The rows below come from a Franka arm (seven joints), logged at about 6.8 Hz.
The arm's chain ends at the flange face. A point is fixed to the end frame.
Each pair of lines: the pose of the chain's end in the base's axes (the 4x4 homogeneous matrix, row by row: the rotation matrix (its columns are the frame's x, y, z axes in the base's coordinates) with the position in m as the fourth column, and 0 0 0 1 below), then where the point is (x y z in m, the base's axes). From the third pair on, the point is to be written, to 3 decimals.
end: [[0.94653, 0.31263, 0.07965, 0.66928], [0.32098, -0.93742, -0.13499, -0.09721], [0.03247, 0.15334, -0.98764, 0.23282], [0, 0, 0, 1]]
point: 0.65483 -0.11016 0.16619
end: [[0.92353, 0.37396, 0.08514, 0.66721], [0.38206, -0.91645, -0.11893, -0.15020], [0.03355, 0.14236, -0.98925, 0.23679], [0, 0, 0, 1]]
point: 0.65342 -0.16336 0.17006
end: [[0.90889, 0.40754, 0.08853, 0.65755], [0.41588, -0.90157, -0.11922, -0.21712], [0.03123, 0.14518, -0.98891, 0.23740], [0, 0, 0, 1]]
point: 0.644 -0.231 0.171
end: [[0.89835, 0.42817, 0.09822, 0.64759], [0.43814, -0.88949, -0.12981, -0.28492], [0.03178, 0.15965, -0.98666, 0.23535], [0, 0, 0, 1]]
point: 0.635 -0.300 0.169
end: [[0.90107, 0.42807, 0.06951, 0.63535], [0.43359, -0.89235, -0.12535, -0.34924], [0.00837, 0.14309, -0.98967, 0.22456], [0, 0, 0, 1]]
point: 0.621 -0.364 0.158
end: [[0.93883, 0.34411, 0.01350, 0.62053], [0.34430, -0.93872, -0.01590, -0.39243], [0.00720, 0.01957, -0.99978, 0.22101], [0, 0, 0, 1]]
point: 0.602 -0.398 0.154
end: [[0.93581, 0.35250, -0.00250, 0.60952], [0.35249, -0.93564, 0.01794, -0.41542], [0.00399, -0.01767, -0.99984, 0.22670], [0, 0, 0, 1]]
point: 0.590 -0.419 0.160
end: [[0.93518, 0.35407, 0.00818, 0.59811], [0.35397, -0.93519, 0.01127, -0.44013], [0.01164, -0.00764, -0.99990, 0.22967], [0, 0, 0, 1]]
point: 0.579 -0.444 0.163
